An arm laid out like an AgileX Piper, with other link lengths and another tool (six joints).
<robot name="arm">
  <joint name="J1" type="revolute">
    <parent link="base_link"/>
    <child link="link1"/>
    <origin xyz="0 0 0.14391" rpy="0 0 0"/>
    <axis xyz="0 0 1"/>
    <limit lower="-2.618" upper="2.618"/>
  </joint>
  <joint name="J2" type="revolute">
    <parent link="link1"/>
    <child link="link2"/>
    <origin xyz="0 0 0" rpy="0 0 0"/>
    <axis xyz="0 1 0"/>
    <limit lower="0" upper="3.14"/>
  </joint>
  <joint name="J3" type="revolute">
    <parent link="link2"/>
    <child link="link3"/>
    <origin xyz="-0.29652 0 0.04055" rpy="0 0 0"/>
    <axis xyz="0 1 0"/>
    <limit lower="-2.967" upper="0"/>
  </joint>
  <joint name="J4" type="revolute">
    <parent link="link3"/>
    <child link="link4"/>
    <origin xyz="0.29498 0 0.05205" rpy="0 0 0"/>
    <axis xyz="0.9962 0 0.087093"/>
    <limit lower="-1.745" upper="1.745"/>
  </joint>
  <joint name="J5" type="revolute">
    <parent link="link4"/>
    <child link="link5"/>
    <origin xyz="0 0 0" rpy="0 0 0"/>
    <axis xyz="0 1 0"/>
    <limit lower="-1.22" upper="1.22"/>
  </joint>
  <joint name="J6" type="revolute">
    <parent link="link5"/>
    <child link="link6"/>
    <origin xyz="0.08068 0 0.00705" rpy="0 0 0"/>
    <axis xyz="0.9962 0 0.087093"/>
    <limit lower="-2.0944" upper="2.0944"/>
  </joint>
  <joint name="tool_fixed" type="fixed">
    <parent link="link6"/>
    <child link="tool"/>
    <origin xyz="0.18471 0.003 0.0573" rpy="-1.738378 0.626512 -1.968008"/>
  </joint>
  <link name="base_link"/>
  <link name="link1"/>
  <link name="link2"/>
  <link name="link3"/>
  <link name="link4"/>
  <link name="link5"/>
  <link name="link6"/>
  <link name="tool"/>
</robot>
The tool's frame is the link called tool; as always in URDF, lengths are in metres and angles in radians.
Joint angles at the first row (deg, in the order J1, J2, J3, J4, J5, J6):
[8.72 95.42 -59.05 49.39 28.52 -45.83]
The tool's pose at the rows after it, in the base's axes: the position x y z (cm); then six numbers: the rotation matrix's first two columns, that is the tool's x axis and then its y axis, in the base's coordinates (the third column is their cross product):
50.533, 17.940, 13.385, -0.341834, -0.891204, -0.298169, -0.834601, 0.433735, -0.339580
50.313, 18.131, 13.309, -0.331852, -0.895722, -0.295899, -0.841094, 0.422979, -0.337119
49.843, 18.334, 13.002, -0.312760, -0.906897, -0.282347, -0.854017, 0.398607, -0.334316
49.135, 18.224, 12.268, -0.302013, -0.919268, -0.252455, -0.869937, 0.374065, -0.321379
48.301, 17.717, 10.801, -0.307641, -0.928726, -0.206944, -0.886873, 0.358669, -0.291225
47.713, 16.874, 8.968, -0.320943, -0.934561, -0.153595, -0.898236, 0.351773, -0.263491
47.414, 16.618, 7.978, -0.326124, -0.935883, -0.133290, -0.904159, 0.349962, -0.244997
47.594, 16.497, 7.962, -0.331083, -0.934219, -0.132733, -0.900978, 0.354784, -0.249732
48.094, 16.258, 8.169, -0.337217, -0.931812, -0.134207, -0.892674, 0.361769, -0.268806
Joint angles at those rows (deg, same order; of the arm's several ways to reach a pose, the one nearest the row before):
[8.72 95.42 -59.05 49.39 28.52 -45.83]
[8.72 95.42 -59.05 49.39 29.10 -46.29]
[8.72 95.42 -59.05 48.36 30.16 -46.51]
[8.72 95.42 -59.05 45.18 31.56 -44.61]
[8.72 95.92 -59.05 40.49 33.08 -40.75]
[8.72 97.01 -59.05 35.67 33.83 -36.74]
[8.71 97.84 -59.05 34.24 34.23 -35.46]
[8.72 97.92 -59.05 34.10 33.76 -35.23]
[8.72 97.92 -59.05 34.02 32.51 -35.23]

